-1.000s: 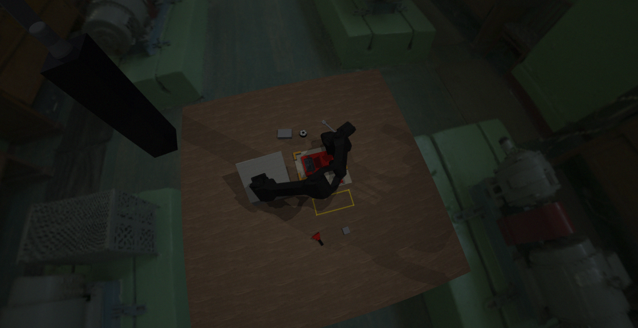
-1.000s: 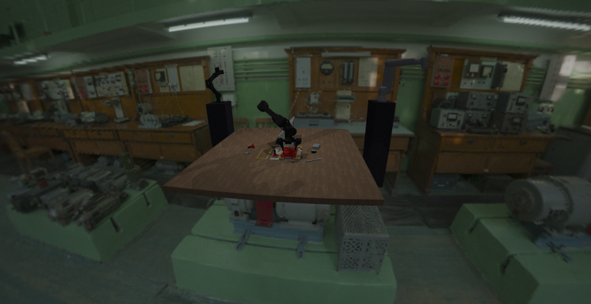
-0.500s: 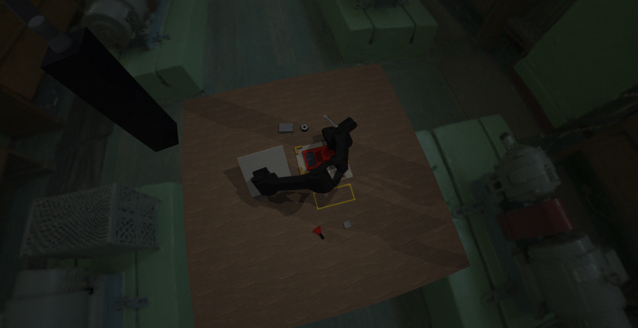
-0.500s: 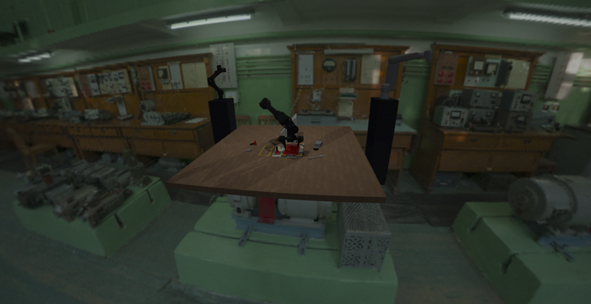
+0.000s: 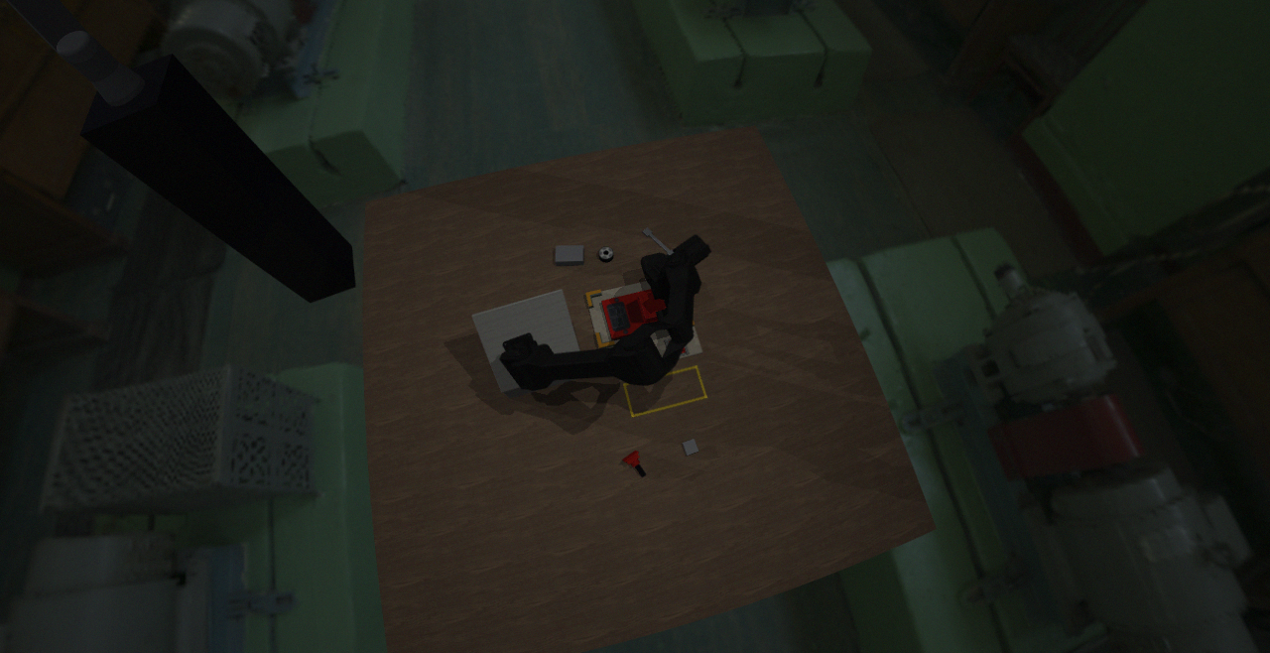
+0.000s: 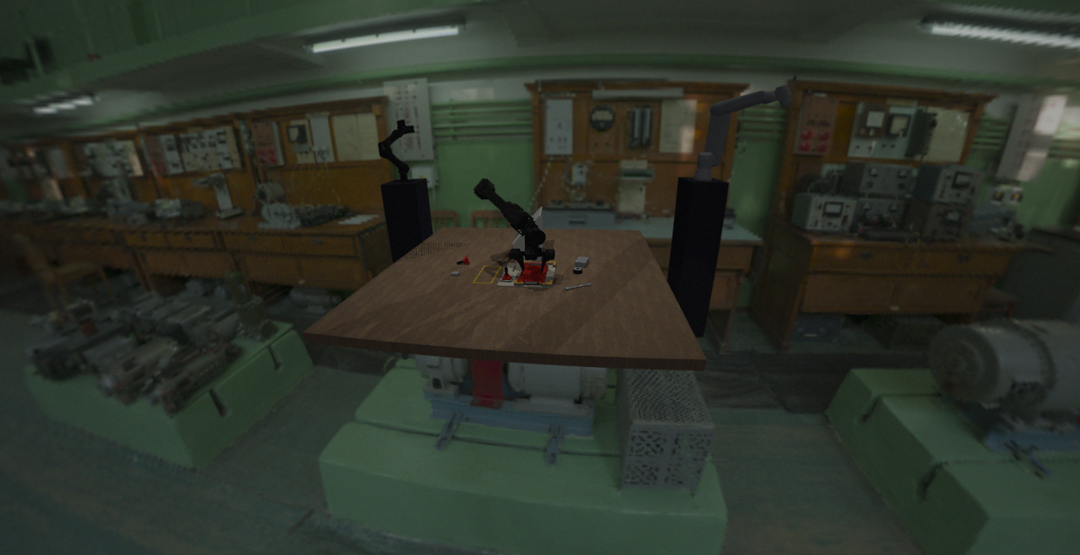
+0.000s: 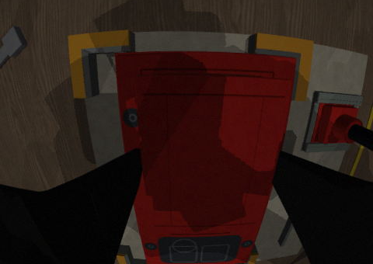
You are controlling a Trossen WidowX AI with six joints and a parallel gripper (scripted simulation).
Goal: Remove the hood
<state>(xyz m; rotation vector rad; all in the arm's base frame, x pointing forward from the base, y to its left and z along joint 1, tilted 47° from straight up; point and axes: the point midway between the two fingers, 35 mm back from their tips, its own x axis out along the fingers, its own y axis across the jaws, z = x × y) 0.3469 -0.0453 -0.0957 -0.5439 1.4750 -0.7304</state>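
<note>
Now: the red hood 1 cm above my gripper tip. Also, from my gripper tip: wrench 19 cm to the left, 7 cm ahead, 3 cm below; wheel 20 cm to the left, 8 cm behind, 3 cm below.
</note>
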